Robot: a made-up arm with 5 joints. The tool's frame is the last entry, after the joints.
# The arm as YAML. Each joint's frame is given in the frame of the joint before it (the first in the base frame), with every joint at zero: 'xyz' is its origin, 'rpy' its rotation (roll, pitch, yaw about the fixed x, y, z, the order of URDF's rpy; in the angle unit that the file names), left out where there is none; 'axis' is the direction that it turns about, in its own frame. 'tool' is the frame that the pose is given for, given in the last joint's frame.
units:
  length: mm
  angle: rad
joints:
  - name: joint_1
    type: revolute
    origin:
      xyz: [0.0, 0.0, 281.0]
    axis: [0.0, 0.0, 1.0]
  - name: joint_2
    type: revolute
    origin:
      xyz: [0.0, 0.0, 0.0]
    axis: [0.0, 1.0, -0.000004]
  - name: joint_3
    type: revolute
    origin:
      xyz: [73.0, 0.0, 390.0]
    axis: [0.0, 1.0, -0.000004]
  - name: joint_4
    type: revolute
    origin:
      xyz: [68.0, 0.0, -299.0]
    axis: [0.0, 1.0, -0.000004]
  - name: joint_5
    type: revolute
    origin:
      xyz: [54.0, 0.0, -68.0]
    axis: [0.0, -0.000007, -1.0]
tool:
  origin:
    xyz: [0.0, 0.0, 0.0]
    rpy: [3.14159, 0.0, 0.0]
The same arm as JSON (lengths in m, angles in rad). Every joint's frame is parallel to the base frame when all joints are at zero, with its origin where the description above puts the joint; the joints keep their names.
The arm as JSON. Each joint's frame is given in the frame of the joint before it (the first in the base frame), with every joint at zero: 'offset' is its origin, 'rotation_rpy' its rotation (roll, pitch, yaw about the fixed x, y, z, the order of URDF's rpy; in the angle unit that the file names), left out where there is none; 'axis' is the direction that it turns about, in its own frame. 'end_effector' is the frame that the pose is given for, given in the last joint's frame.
{"length_unit": "m", "angle_unit": "rad", "chain": [{"id": "joint_1", "offset": [0.0, 0.0, 0.281], "axis": [0.0, 0.0, 1.0]}, {"id": "joint_2", "offset": [0.0, 0.0, 0.0], "axis": [0.0, 1.0, 0.0]}, {"id": "joint_3", "offset": [0.073, 0.0, 0.39], "axis": [0.0, 1.0, 0.0]}, {"id": "joint_4", "offset": [0.068, 0.0, -0.299], "axis": [0.0, 1.0, 0.0]}, {"id": "joint_5", "offset": [0.054, 0.0, -0.068], "axis": [0.0, 0.0, -1.0]}], "end_effector": {"offset": [0.0, 0.0, 0.0], "rotation_rpy": [3.1416, 0.0, 0.0]}}
